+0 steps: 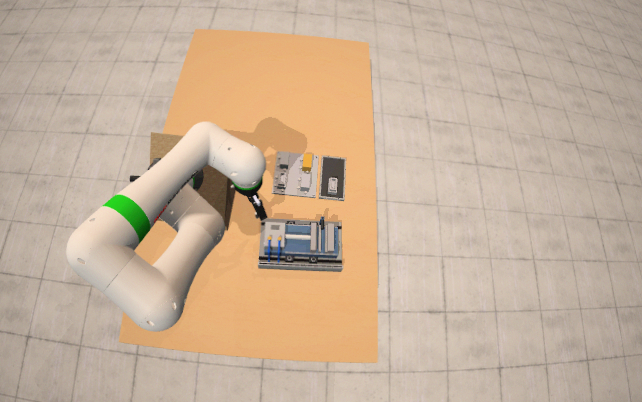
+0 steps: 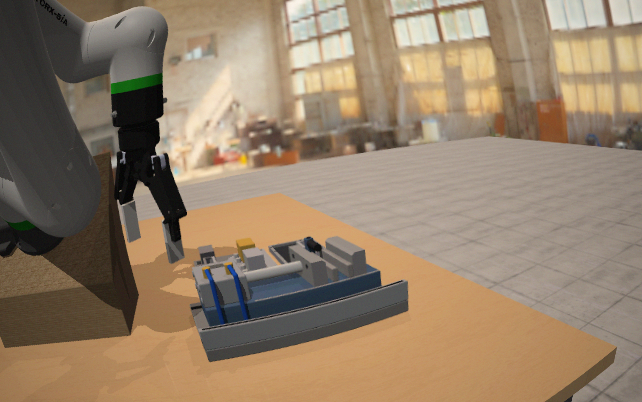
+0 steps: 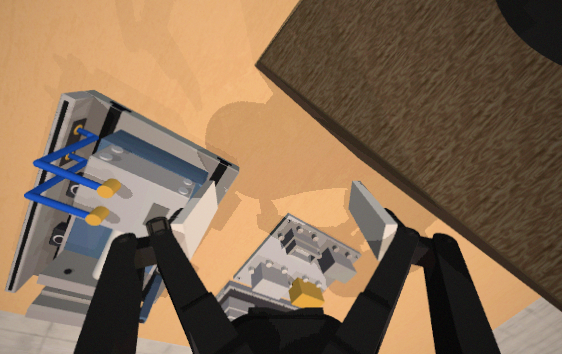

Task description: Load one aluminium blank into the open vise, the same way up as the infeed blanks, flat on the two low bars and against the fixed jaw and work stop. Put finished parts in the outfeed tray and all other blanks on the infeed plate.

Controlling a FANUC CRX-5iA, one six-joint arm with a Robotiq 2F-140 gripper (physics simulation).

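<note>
My gripper (image 1: 263,218) (image 2: 153,249) (image 3: 283,194) is open and empty, above the table beside the vise's cylinder end. The vise (image 1: 299,248) (image 2: 325,295) (image 3: 135,170) is open; no blank shows between its moving jaw (image 1: 314,237) (image 2: 306,262) and fixed jaw (image 1: 330,237) (image 2: 345,255). The black work stop (image 1: 322,223) (image 2: 313,244) is beside the gap. The infeed plate (image 1: 295,175) (image 3: 270,249) bears a grey block (image 1: 305,181) (image 2: 254,259) (image 3: 268,279), a darker-looking grey block (image 1: 284,160) (image 3: 338,265), a stepped grey piece (image 1: 282,180) (image 3: 301,246) and a yellow block (image 1: 307,162) (image 2: 245,246) (image 3: 306,294).
The dark outfeed tray (image 1: 332,167) holds a stepped grey part (image 1: 333,185). It adjoins the infeed plate on the side away from the robot. The brown pedestal (image 2: 65,310) (image 3: 410,115) stands near the gripper. Blue hoses (image 1: 269,250) (image 2: 214,295) (image 3: 65,175) rise over the vise's cylinder end.
</note>
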